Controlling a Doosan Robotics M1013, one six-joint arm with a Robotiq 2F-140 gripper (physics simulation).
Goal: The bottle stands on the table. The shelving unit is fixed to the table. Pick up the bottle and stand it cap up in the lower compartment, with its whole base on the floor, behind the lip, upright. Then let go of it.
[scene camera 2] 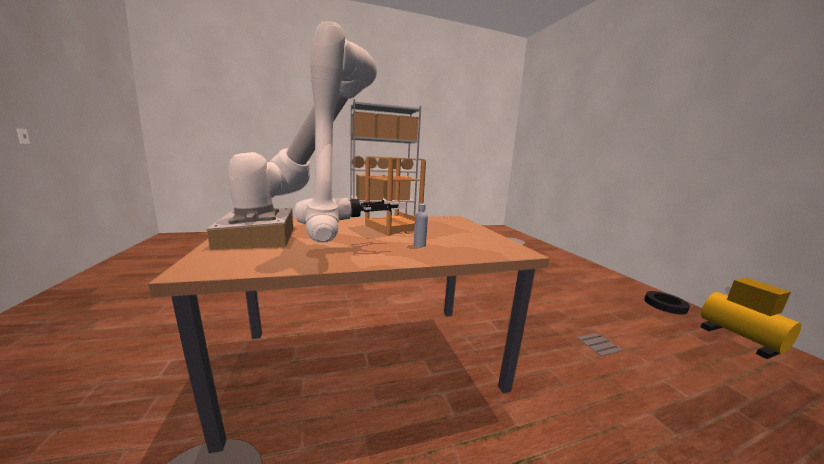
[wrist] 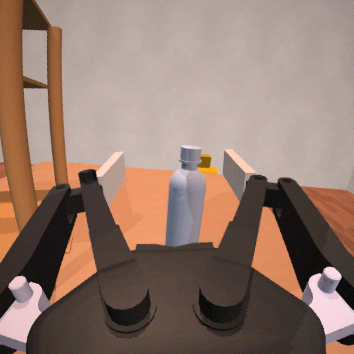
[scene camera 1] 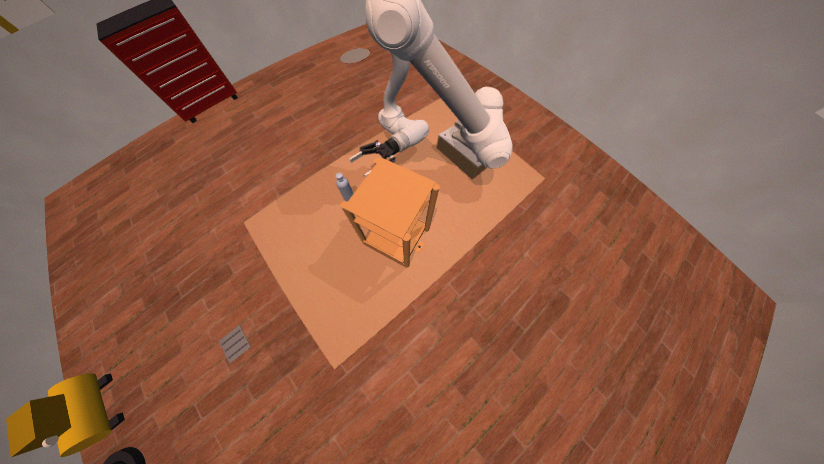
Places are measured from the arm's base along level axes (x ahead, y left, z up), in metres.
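Pixels of known places: gripper, between the fingertips: (scene camera 2: 401, 204) (wrist: 173, 162) (scene camera 1: 357, 168); arm's base, origin of its link: (scene camera 2: 255, 217).
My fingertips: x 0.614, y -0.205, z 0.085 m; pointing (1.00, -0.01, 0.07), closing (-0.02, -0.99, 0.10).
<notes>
For each thing: its middle in the pictures, then the offset to it from my fingertips. Level surfaces: height alone.
- grey-blue bottle, middle of its body: (wrist: 184, 205) (scene camera 2: 420, 225) (scene camera 1: 344, 187) dx +0.085, dy -0.027, dz -0.091 m
- table, height of its surface: dz -0.185 m
- orange shelving unit, middle of its body: (scene camera 1: 394, 219) (scene camera 2: 394, 193) dx +0.053, dy +0.301, dz +0.005 m
The grey-blue bottle (scene camera 1: 344, 187) (scene camera 2: 420, 228) (wrist: 185, 205) stands upright, cap up, on the table (scene camera 1: 288, 230) (scene camera 2: 196, 279) (wrist: 140, 220), beside the shelving unit. My gripper (scene camera 1: 362, 164) (scene camera 2: 396, 205) (wrist: 173, 162) is open and empty, held level above the table and pointing towards the bottle. In the wrist view the bottle appears between the two pale finger pads, slightly right of the middle, and stands beyond the fingertips. The dark gripper body hides its base there. The orange shelving unit (scene camera 1: 392, 193) (scene camera 2: 389, 223) (wrist: 15, 125) stands upright; its lower compartment shows partly through the posts.
The shelving unit's posts rise close on the left in the wrist view. The arm's base block (scene camera 1: 461, 152) (scene camera 2: 250, 236) stands on the table. Off the table are a red drawer cabinet (scene camera 1: 172, 63), a yellow compressor (scene camera 1: 86, 412) (scene camera 2: 749, 322) and a metal rack (scene camera 2: 352, 146) behind.
</notes>
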